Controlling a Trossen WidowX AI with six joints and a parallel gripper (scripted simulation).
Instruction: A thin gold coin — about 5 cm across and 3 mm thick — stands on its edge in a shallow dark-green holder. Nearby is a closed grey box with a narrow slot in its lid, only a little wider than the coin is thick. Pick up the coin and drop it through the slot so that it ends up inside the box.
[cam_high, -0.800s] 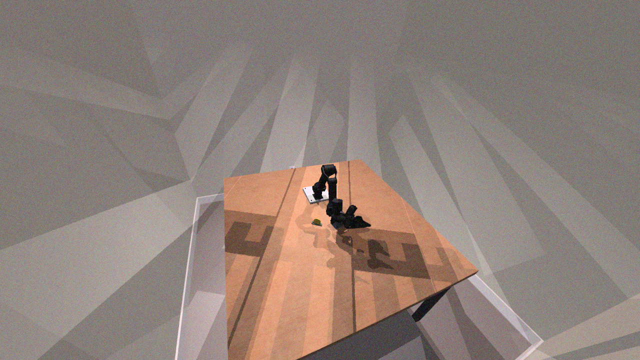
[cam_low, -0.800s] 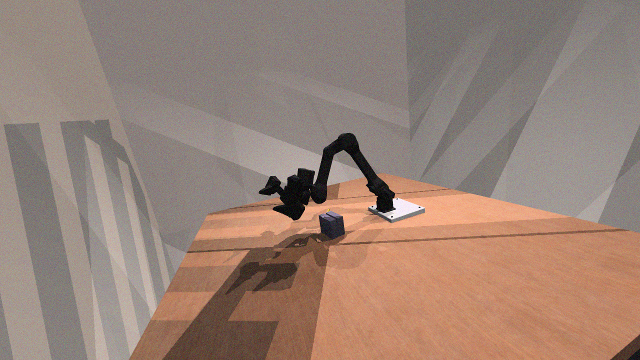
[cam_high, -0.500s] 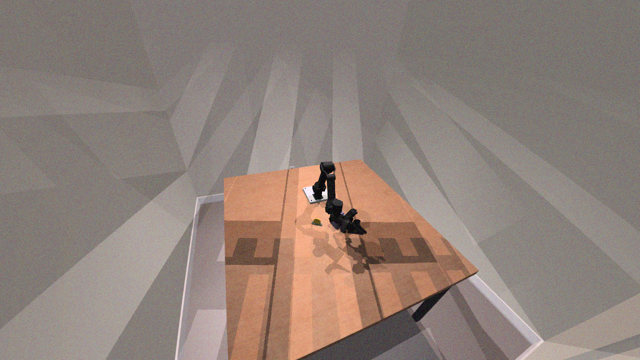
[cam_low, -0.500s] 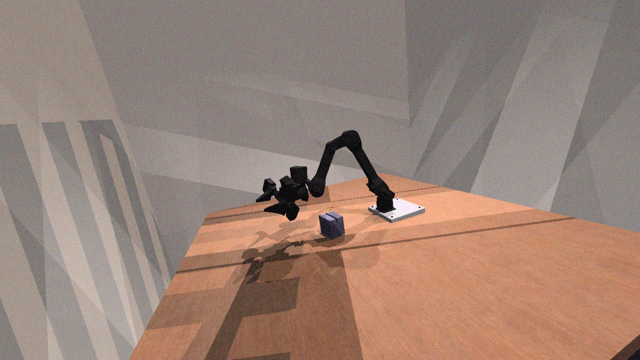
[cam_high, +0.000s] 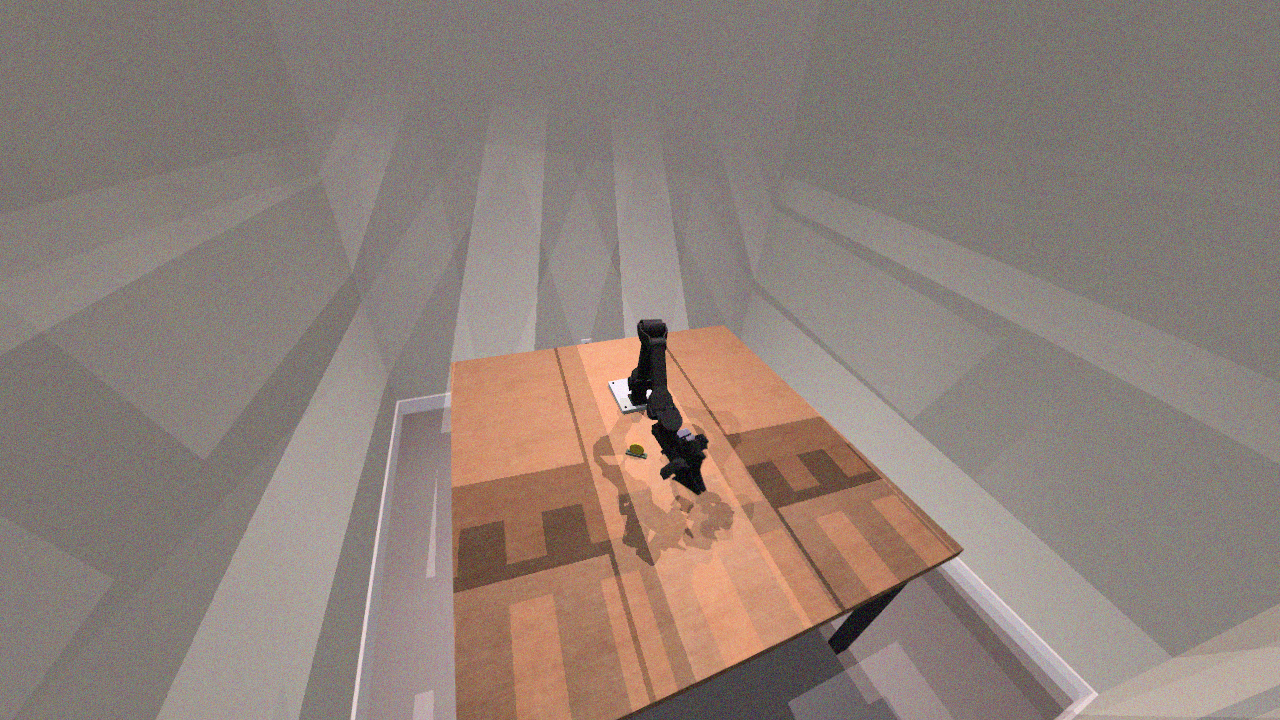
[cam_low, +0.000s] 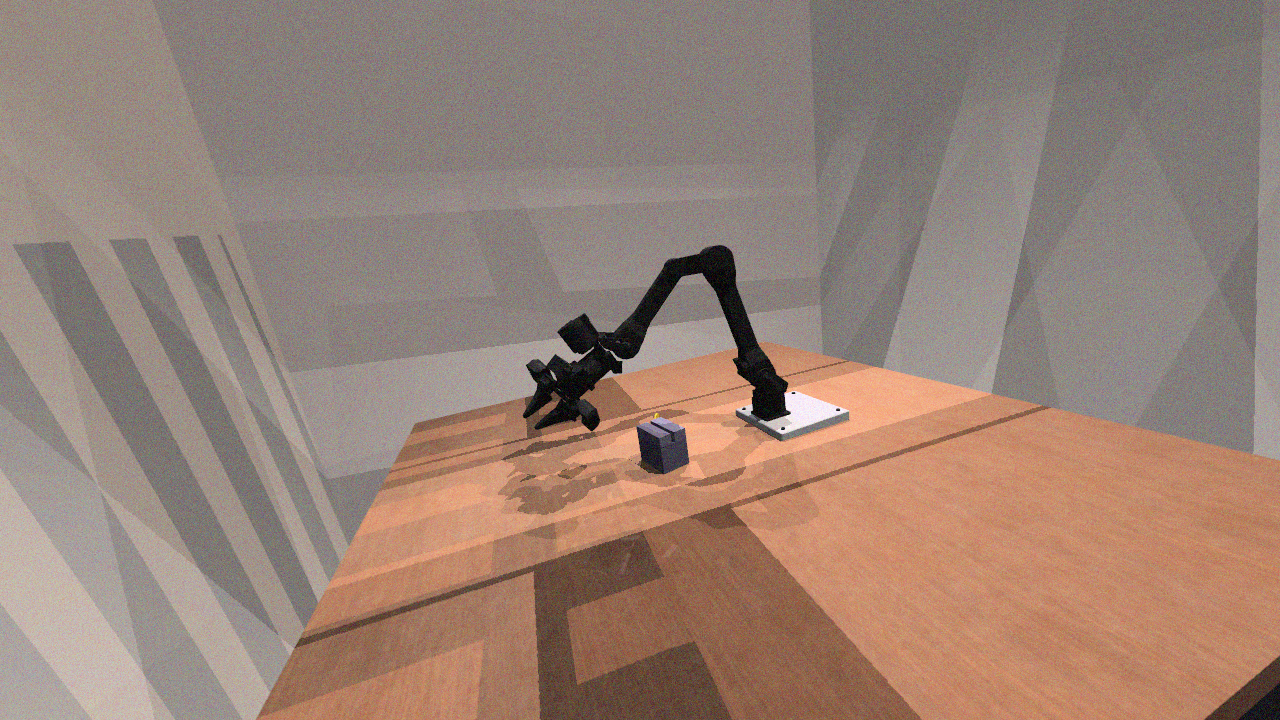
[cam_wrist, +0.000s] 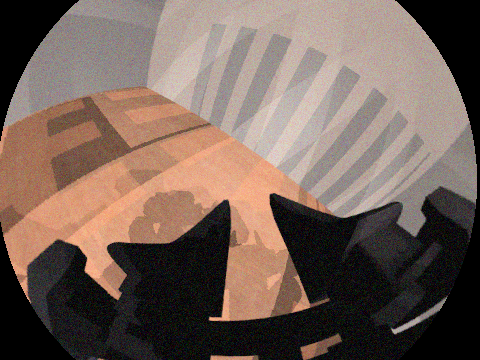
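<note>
Right now my gripper tip is 280 mm past the gold coin, 70 mm to the left of it and 100 mm above it.
</note>
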